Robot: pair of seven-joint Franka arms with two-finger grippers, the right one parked.
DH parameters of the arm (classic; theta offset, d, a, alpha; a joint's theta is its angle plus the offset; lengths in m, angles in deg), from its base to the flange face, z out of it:
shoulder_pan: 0 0.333 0 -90
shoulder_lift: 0 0 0 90
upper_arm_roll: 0 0.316 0.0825 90
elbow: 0 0 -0.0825 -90
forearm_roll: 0 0.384 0 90
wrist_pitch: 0 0 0.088 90
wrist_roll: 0 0.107 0 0
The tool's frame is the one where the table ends.
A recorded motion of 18 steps. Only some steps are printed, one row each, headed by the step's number.
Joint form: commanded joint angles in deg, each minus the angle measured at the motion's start. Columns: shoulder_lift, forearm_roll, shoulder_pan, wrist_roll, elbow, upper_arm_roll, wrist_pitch.
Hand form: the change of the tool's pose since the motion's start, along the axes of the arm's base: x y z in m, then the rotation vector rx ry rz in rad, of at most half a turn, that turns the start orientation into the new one. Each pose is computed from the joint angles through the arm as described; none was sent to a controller.
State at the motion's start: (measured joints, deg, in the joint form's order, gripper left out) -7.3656 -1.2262 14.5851 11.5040 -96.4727 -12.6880 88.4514
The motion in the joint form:
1: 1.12 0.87 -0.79 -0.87 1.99 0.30 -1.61
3: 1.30 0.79 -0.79 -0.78 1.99 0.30 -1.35
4: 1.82 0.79 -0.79 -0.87 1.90 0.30 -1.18
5: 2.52 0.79 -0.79 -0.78 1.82 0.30 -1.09
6: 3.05 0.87 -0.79 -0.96 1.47 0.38 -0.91
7: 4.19 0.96 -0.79 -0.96 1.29 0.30 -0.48
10: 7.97 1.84 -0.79 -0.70 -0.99 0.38 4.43
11: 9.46 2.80 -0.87 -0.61 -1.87 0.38 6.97
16: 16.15 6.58 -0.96 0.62 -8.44 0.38 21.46
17: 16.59 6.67 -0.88 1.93 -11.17 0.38 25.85
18: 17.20 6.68 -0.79 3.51 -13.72 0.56 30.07
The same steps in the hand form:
1: 0.0033 -0.0016 0.0042 0.0103 0.0125 0.0063
3: 0.0048 -0.0015 0.0030 0.0082 0.0110 0.0047
4: 0.0077 -0.0008 -0.0021 0.0062 0.0184 0.0062
5: 0.0114 0.0001 -0.0088 0.0033 0.0301 0.0046
6: 0.0141 0.0017 -0.0161 0.0024 0.0420 0.0091
7: 0.0203 0.0025 -0.0272 -0.0005 0.0571 0.0076
10: 0.0435 0.0091 -0.0742 0.0000 0.0757 0.0026
11: 0.0527 0.0113 -0.0922 0.0110 0.0724 -0.0033
16: 0.0828 0.0183 -0.1923 0.0454 0.0493 -0.0558
17: 0.0826 0.0180 -0.2126 0.0428 0.0283 -0.0830
18: 0.0817 0.0195 -0.2332 0.0387 0.0102 -0.1108

